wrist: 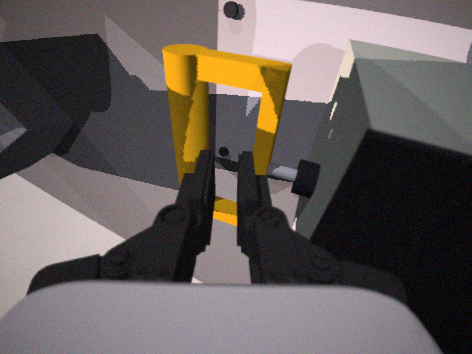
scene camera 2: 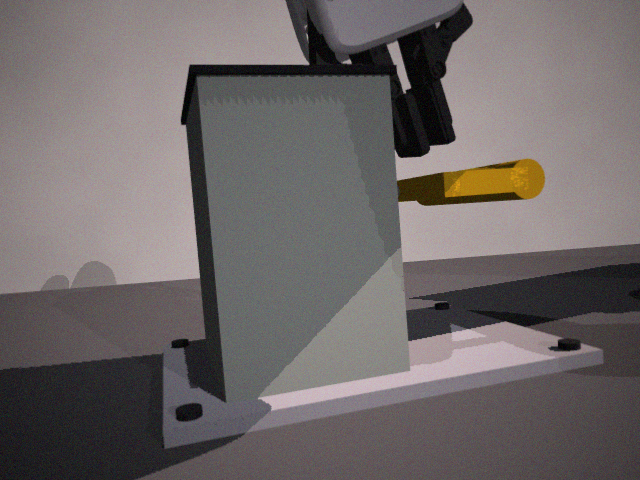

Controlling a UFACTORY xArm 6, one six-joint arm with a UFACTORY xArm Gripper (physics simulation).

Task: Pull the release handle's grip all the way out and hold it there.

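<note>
The yellow release handle [scene camera 2: 485,180] [wrist: 230,70] is a rectangular loop standing out from the side of the grey-green housing [scene camera 2: 299,222] [wrist: 415,95]. Its thick round grip [scene camera 2: 528,178] [wrist: 179,75] is the bar farthest from the housing. A short grey rod [wrist: 284,172] runs from the loop to a black collar [wrist: 306,178] on the housing. My gripper [scene camera 2: 428,144] [wrist: 226,173] is open by a narrow gap, with nothing between the fingers. It is above the handle, not touching it in the scene view. In the wrist view the fingers overlap the loop and hide part of the grip.
The housing has a black top cover [scene camera 2: 294,70] [wrist: 400,210], close beside my fingers. It stands on a pale base plate [scene camera 2: 330,395] [wrist: 300,30] with black bolts [scene camera 2: 189,411] [wrist: 231,10] at its corners. Dark shadows lie across the floor and the plate.
</note>
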